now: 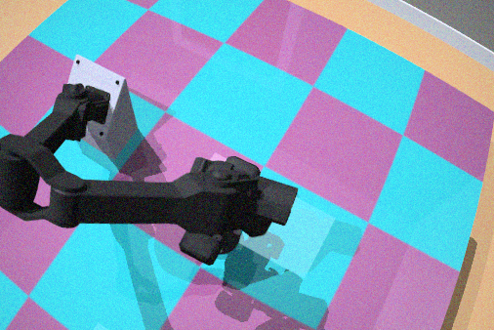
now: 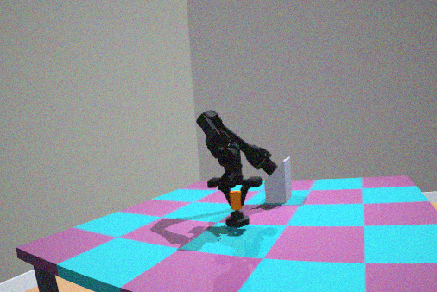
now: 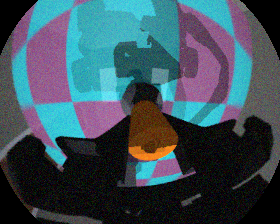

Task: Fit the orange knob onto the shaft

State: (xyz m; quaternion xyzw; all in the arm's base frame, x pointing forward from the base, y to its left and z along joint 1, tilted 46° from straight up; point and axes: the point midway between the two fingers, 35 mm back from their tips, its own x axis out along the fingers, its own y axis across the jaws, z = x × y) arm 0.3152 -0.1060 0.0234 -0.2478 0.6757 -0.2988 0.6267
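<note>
Now: the dark round pedestal 40 mm below my gripper tip. Round my gripper tip: orange knob 20 mm above.
</note>
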